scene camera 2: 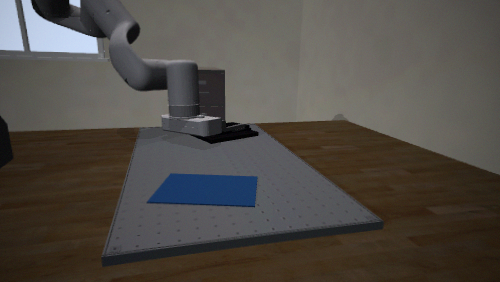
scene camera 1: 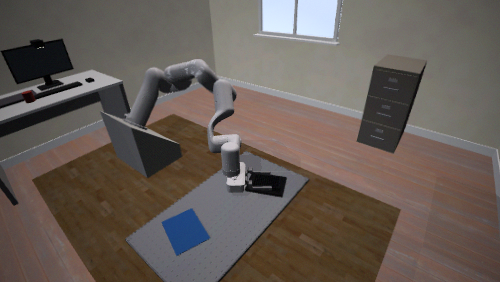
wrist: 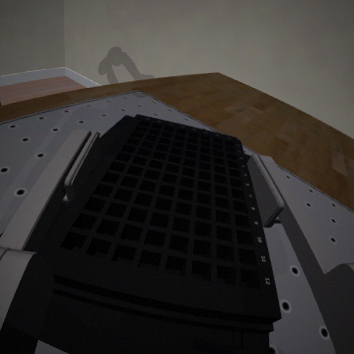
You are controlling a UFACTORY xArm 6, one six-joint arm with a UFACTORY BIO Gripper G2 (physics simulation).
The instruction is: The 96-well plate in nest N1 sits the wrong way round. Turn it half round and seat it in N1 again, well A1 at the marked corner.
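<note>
The black 96-well plate (scene camera 1: 263, 180) (wrist: 165, 200) is at nest N1 (scene camera 1: 277, 193) (scene camera 2: 216, 140), the black holder at the board's far end. My gripper (scene camera 1: 270, 181) (scene camera 2: 242, 129) (wrist: 175, 181) is shut on the plate, with one pad along each long side. In the wrist view the plate's column numbers run along its right edge, with 12 nearest the camera. The plate looks roughly level; whether it is fully seated or slightly raised cannot be made out. The gripper body and left finger hide the near end of the nest, and its corner label is not readable.
The grey perforated board (scene camera 1: 235, 220) (scene camera 2: 280, 215) lies on the wooden table top (scene camera 1: 340, 225) (scene camera 2: 425, 200). A flat blue pad (scene camera 1: 185, 231) (scene camera 2: 205, 190) lies toward the board's other end. A filing cabinet (scene camera 1: 390, 102) (scene camera 2: 212, 92) and a desk (scene camera 1: 107, 82) stand further away.
</note>
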